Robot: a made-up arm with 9 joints.
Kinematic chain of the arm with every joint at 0, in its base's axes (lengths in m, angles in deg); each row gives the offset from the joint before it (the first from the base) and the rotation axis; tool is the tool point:
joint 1: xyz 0 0 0.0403 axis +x
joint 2: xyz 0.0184 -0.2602 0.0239 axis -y
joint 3: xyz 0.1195 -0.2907 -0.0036 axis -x
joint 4: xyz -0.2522 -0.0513 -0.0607 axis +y
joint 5: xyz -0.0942 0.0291 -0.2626 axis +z
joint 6: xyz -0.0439 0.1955 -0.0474 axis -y
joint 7: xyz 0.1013 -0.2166 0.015 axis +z
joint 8: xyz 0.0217 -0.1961 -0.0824 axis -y
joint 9: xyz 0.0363 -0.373 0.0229 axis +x
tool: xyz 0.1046 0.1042 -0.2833
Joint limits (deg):
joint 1: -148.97..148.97
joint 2: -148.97..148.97
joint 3: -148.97..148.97
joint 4: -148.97..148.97
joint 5: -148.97..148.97
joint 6: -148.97..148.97
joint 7: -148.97..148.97
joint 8: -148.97..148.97
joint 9: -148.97..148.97
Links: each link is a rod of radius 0.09 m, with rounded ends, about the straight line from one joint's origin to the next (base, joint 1, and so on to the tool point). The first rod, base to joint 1, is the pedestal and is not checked.
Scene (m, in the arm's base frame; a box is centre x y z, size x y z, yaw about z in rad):
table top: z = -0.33
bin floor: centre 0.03 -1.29 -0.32 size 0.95 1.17 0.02 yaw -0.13
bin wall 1: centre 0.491 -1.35 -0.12 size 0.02 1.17 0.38 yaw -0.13
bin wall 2: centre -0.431 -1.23 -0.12 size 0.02 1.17 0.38 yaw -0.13
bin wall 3: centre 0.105 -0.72 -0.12 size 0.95 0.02 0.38 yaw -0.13
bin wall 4: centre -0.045 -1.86 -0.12 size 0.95 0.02 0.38 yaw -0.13
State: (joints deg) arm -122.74 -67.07 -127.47 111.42 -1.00 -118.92 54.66 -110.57 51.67
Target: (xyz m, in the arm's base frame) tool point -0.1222 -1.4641 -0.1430
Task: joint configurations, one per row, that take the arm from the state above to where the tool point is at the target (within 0.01 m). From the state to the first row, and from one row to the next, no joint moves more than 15 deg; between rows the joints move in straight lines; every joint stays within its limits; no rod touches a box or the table.
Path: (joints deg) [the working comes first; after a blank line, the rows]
Joints at the target: -14.65 -22.25 -112.95 148.97 -16.20 -122.76 83.40 -97.06 -26.62
Straight joint move there: clear.

1: -109.23 -61.47 -125.66 116.11 -2.90 -119.40 58.25 -108.88 41.88
2: -95.72 -55.86 -123.84 120.81 -4.80 -119.88 61.84 -107.19 32.10
3: -82.21 -50.26 -122.03 125.50 -6.70 -120.36 65.44 -105.50 22.31
4: -68.69 -44.66 -120.21 130.20 -8.60 -120.84 69.03 -103.82 12.52
5: -55.18 -39.06 -118.40 134.89 -10.50 -121.32 72.62 -102.13 2.74
6: -41.67 -33.45 -116.58 139.58 -12.40 -121.80 76.21 -100.44 -7.05
7: -28.16 -27.85 -114.77 144.28 -14.30 -122.28 79.80 -98.75 -16.84
8: -14.65 -22.25 -112.95 148.97 -16.20 -122.76 83.40 -97.06 -26.62

